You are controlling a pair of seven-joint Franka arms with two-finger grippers.
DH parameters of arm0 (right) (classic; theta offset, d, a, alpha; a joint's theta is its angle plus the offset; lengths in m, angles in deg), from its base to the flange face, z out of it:
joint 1: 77.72 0.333 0 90
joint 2: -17.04 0 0 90
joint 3: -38.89 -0.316 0.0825 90
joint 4: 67.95 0 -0.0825 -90
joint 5: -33.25 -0.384 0 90
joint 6: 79.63 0 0.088 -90
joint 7: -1.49 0.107 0 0
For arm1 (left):
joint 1: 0.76 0.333 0 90
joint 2: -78.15 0 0 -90
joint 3: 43.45 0.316 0.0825 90
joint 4: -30.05 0 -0.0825 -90
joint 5: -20.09 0.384 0 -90
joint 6: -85.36 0 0.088 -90
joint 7: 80.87 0.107 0 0
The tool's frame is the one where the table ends.
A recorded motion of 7 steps. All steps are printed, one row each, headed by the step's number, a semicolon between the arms.
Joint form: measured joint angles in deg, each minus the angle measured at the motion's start. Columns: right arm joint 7, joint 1, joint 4, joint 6, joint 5, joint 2, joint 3; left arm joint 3, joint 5, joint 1, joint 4, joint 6, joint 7, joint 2.
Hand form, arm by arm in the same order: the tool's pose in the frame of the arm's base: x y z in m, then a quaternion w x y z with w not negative. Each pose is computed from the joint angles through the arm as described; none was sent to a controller.
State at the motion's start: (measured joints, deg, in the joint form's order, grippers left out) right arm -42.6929 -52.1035 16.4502 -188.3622 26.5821 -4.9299 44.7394; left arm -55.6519 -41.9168 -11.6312 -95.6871 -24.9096 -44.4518 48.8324
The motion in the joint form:
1: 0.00 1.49 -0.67 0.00 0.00 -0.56 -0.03; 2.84 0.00 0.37 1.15 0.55 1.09 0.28
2: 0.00 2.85 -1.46 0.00 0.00 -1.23 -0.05; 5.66 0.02 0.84 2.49 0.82 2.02 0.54
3: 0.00 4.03 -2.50 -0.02 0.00 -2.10 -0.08; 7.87 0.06 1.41 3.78 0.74 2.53 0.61
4: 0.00 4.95 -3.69 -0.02 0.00 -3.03 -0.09; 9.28 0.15 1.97 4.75 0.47 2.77 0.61
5: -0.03 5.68 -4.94 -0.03 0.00 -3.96 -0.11; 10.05 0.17 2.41 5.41 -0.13 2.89 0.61
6: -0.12 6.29 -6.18 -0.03 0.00 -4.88 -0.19; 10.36 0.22 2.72 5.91 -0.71 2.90 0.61
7: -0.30 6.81 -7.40 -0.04 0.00 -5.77 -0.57; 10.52 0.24 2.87 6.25 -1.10 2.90 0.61
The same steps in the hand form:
1: 0.6280 0.2649 0.4631 0.03095 -0.84745 -0.52916 -0.02937; 0.4431 -0.2318 0.1488 0.46541 0.84282 -0.07768 -0.25886
2: 0.6243 0.2816 0.4618 0.03067 -0.84084 -0.53958 -0.02995; 0.4650 -0.2073 0.1544 0.46710 0.85052 -0.06812 -0.23193
3: 0.6220 0.2969 0.4603 0.03014 -0.83486 -0.54875 -0.03117; 0.4837 -0.1853 0.1593 0.46633 0.85782 -0.05761 -0.20825
4: 0.6211 0.3095 0.4591 0.02937 -0.83006 -0.55592 -0.03308; 0.4968 -0.1688 0.1629 0.46433 0.86348 -0.04918 -0.19074
5: 0.6210 0.3202 0.4585 0.02853 -0.82588 -0.56199 -0.03565; 0.5058 -0.1578 0.1654 0.46145 0.86830 -0.04287 -0.17686
6: 0.6210 0.3302 0.4577 0.02795 -0.82168 -0.56797 -0.03819; 0.5120 -0.1519 0.1675 0.45882 0.87177 -0.03949 -0.16718
7: 0.6198 0.3417 0.4571 0.02867 -0.81610 -0.57574 -0.04095; 0.5158 -0.1488 0.1690 0.45709 0.87390 -0.03787 -0.16104

